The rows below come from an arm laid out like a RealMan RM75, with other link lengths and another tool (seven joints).
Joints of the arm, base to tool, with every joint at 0 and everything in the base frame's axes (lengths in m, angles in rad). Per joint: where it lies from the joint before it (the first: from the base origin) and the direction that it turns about. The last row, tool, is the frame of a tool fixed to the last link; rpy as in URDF.
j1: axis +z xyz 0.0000 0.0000 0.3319
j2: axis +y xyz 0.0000 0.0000 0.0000
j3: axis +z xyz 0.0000 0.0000 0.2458
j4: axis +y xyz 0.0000 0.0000 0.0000
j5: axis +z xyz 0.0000 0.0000 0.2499
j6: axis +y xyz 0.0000 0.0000 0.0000
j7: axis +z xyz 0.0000 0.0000 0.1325
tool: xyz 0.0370 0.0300 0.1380 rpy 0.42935 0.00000 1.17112
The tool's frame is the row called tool.
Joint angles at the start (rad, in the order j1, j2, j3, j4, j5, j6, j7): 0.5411, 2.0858, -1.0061, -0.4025, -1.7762, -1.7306, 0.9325
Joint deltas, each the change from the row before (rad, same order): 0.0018, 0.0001, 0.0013, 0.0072, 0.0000, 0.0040, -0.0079; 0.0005, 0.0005, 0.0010, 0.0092, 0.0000, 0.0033, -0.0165; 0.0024, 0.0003, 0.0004, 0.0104, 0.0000, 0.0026, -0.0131; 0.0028, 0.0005, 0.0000, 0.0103, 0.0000, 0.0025, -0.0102; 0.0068, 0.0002, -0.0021, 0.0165, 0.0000, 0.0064, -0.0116
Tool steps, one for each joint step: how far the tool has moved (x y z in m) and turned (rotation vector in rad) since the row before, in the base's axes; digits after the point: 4 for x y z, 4 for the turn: 0.0004, 0.0003, -0.0012, 0.0036, -0.0001, 0.0003; 0.0009, -0.0004, -0.0017, 0.0067, 0.0010, 0.0048; 0.0003, -0.0007, -0.0016, 0.0031, 0.0013, 0.0038; 0.0001, -0.0008, -0.0017, 0.0009, 0.0013, 0.0022; 0.0001, -0.0009, -0.0029, -0.0013, -0.0012, 0.0020
